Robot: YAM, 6 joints.
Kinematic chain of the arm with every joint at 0, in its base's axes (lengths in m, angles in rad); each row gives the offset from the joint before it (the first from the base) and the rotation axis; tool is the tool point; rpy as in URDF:
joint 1: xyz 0 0 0.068 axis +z
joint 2: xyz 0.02 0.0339 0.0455 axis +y
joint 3: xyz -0.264 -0.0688 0 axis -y
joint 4: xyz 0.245 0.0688 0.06 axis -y
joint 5: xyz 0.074 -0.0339 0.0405 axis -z
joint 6: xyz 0.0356 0 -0.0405 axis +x
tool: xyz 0 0 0 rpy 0 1.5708 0
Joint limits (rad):
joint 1: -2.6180..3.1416
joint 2: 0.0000..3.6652
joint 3: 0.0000..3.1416
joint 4: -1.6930..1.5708
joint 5: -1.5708..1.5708
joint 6: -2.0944..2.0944
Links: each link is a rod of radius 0.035 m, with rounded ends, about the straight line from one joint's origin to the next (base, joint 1, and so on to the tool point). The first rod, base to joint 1, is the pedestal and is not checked.
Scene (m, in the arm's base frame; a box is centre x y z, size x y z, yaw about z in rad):
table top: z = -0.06
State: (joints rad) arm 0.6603 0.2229 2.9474 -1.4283 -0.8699 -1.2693
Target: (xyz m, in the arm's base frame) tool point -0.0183 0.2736 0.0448
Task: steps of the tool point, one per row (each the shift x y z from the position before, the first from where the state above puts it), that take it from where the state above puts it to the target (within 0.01 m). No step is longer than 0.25 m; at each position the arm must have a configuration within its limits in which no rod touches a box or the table.
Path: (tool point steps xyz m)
1: 0.1298 0.0475 0.1707
2: 0.1451 0.1201 0.0903
3: 0.1144 0.1606 -0.0057
4: 0.0563 0.1524 -0.0917
5: -0.0022 0.0976 -0.1462
6: -0.0387 0.0165 -0.1571
7: -0.0434 -0.0608 -0.1251

